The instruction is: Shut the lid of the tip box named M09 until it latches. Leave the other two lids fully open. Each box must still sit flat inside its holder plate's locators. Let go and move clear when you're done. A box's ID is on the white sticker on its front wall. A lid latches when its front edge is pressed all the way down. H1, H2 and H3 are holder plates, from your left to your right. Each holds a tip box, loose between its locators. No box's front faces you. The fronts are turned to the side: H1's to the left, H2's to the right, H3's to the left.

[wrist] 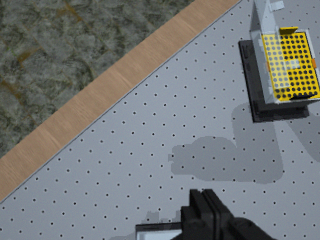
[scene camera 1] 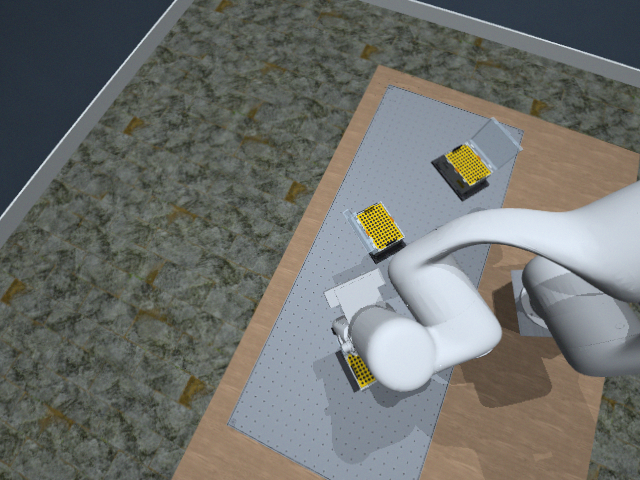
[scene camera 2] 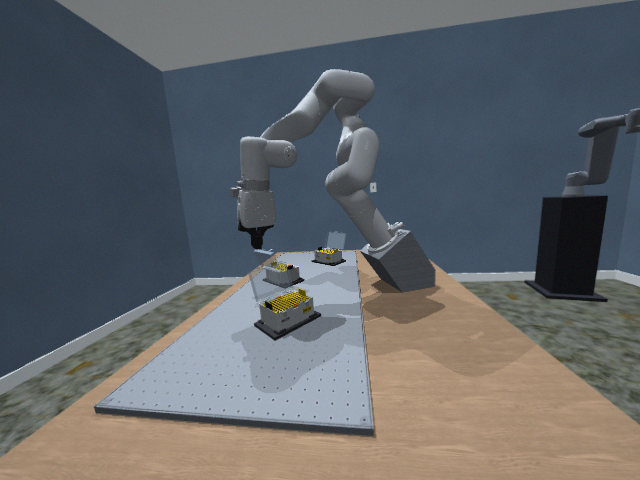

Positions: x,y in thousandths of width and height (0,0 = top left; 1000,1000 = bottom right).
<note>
I see my gripper (scene camera 2: 402,518).
My gripper shows as well in the wrist view (wrist: 623,869).
</note>
